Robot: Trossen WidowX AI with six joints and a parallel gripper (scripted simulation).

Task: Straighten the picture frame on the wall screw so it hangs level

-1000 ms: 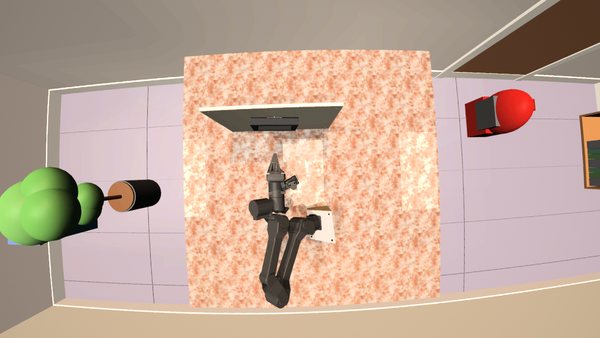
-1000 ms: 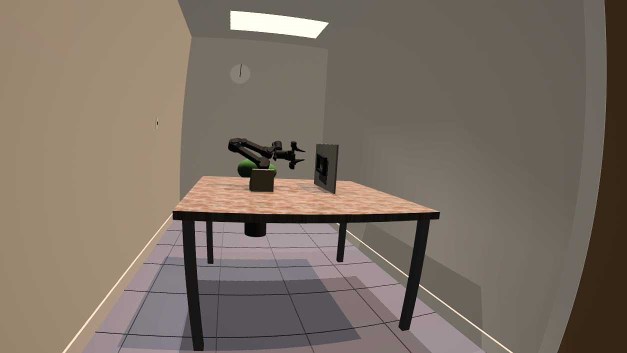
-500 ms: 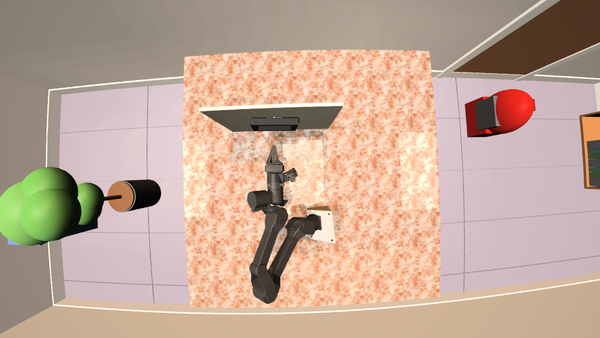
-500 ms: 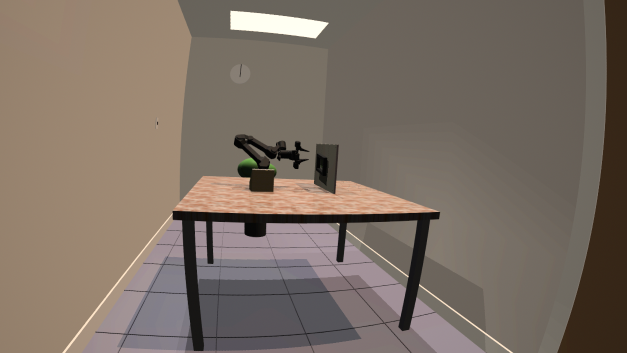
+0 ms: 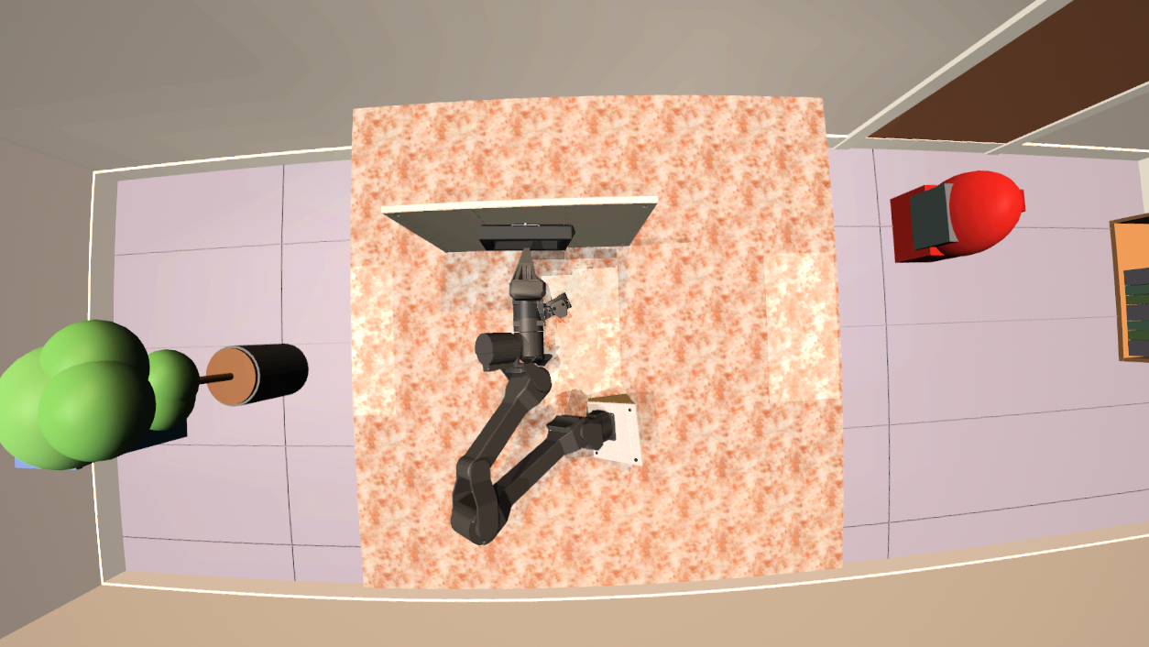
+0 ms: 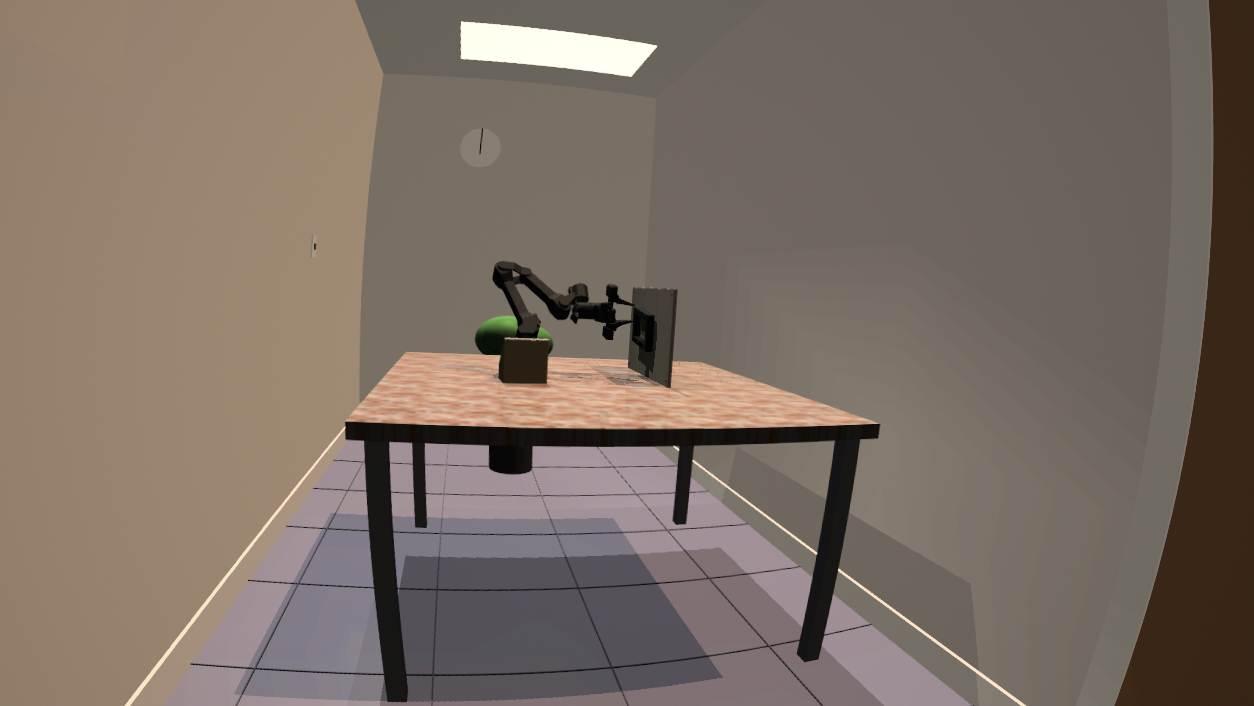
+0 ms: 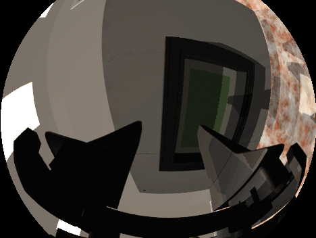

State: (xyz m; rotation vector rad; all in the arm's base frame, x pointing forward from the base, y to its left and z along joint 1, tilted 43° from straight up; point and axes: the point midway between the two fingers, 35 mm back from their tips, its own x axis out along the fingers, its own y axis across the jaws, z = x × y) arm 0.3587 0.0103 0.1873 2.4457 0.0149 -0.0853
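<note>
The picture frame lies 50 mm ahead of my gripper tip, 10 mm to the left of it and 50 mm below it. Also, from my gripper tip: wall panel (60 mm ahead, 60 mm below).
</note>
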